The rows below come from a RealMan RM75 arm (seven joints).
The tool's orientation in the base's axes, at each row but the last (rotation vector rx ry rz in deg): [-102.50 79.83 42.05]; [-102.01 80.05 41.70]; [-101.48 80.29 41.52]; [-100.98 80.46 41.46]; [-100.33 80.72 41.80]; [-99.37 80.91 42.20]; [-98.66 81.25 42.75]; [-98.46 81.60 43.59]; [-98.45 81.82 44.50]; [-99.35 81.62 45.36]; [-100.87 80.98 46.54]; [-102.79 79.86 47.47]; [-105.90 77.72 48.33]
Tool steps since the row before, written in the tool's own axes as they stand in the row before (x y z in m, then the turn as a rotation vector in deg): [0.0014 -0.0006 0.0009 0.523 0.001 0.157]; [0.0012 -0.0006 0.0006 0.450 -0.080 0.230]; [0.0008 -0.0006 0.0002 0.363 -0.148 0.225]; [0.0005 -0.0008 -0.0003 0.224 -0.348 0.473]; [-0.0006 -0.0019 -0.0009 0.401 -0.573 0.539]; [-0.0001 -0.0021 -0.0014 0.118 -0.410 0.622]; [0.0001 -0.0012 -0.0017 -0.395 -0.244 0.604]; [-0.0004 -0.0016 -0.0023 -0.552 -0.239 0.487]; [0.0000 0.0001 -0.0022 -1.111 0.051 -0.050]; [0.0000 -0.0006 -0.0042 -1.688 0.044 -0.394]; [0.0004 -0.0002 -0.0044 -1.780 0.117 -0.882]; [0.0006 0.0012 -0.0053 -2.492 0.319 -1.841]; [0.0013 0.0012 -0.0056 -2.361 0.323 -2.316]
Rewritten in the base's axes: [0.0009 0.0001 -0.0015 0.128 -0.156 -0.507]; [0.0009 -0.0001 -0.0012 0.190 -0.045 -0.473]; [0.0008 -0.0002 -0.0006 0.235 0.006 -0.386]; [0.0009 -0.0004 -0.0001 0.403 0.310 -0.370]; [0.0017 -0.0002 0.0014 0.664 0.293 -0.503]; [0.0020 -0.0009 0.0013 0.445 0.499 -0.349]; [0.0011 -0.0014 0.0011 0.175 0.740 0.051]; [0.0014 -0.0016 0.0018 0.136 0.722 0.242]; [-0.0001 -0.0019 0.0011 -0.263 0.532 0.942]; [0.0006 -0.0035 0.0023 -0.365 0.543 1.606]; [0.0004 -0.0039 0.0021 -0.438 0.170 1.934]; [-0.0007 -0.0049 0.0022 -0.726 -0.295 3.014]; [-0.0003 -0.0056 0.0019 -0.649 -0.756 3.170]
